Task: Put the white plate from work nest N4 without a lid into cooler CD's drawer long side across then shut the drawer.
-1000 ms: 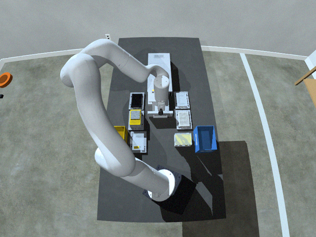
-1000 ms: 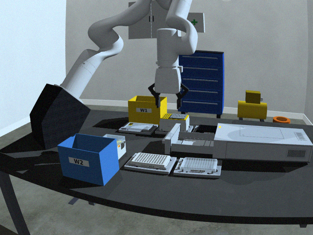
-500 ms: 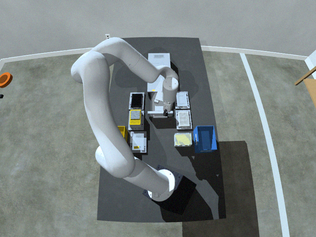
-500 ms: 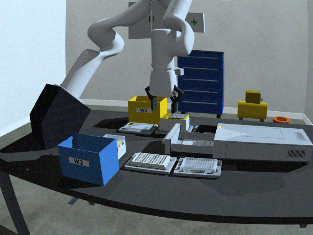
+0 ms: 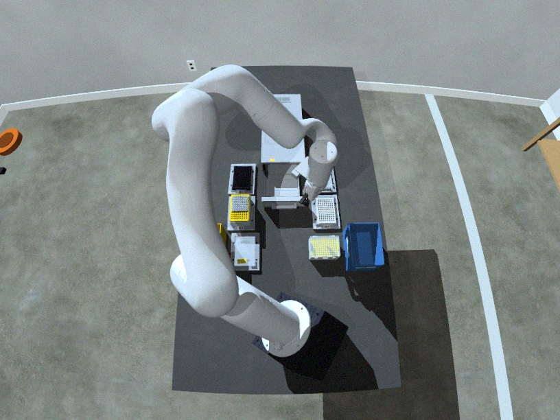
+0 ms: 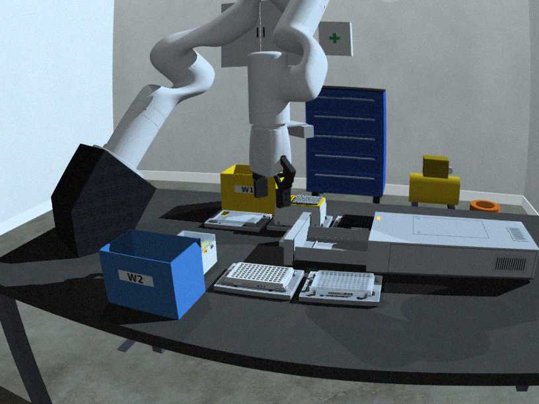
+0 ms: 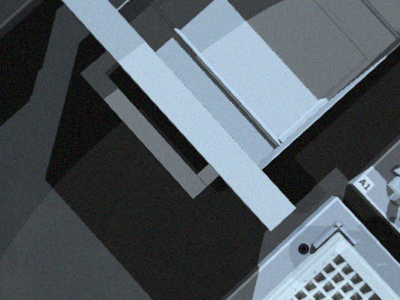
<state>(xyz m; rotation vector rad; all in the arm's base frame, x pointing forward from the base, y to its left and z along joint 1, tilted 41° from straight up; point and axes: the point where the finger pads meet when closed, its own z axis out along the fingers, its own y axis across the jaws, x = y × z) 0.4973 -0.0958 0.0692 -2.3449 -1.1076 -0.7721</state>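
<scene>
My hand is 15 cm above the white plate, 8 cm to the left of it and 1 cm short of it. The rest, counted from my hand: clear plate (18 cm ahead, 15 cm below, 4 cm to the right); then blue bin W2 (24 cm to the right, 15 cm behind, 13 cm below); then drawer (14 cm to the left, 13 cm below, 13 cm ahead).
</scene>
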